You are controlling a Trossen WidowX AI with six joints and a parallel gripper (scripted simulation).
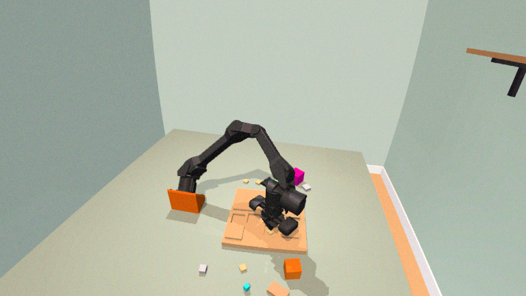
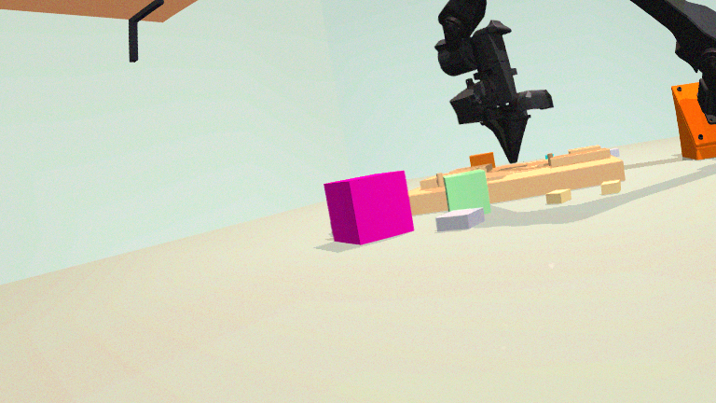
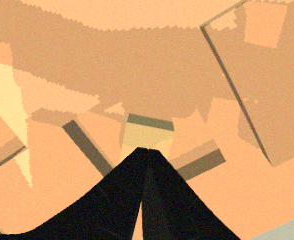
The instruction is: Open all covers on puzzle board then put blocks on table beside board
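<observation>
My gripper tip is now 3 cm past the tan puzzle board, 5 cm to the right of it and 1 cm above it. Round my gripper tip: tan piece: 5 cm ahead, 22 cm to the right, 2 cm below; then cyan block: 5 cm behind, 22 cm to the right, 2 cm below; then orange cube: 8 cm ahead, 14 cm to the right, 1 cm below.
</observation>
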